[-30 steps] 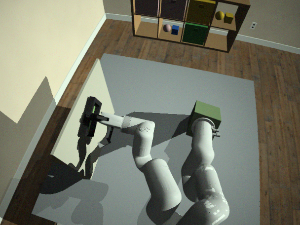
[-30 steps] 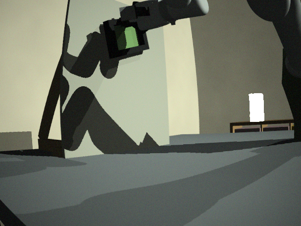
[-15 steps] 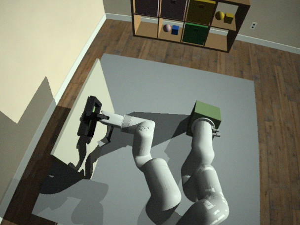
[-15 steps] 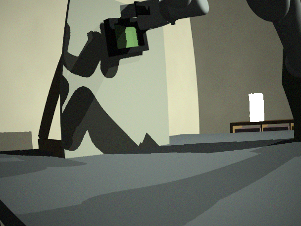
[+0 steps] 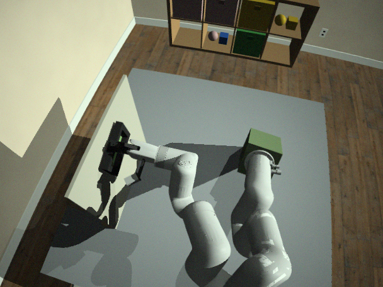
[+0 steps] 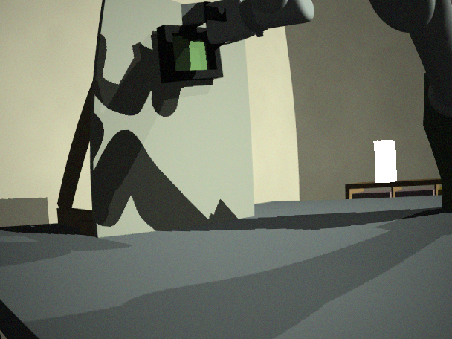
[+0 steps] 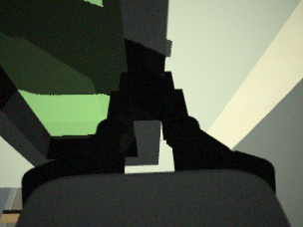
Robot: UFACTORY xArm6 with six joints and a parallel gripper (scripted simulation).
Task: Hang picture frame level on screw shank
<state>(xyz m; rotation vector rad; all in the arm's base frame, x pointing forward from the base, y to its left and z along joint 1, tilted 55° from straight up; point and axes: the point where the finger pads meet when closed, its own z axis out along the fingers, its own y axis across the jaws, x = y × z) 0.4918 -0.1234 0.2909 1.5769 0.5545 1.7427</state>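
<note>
My hand is 2 cm short of the picture frame, 1 cm to the left of it and 5 cm above it. Also, from my hand: pale wall panel 4 cm ahead, 1 cm to the right, 17 cm below.
</note>
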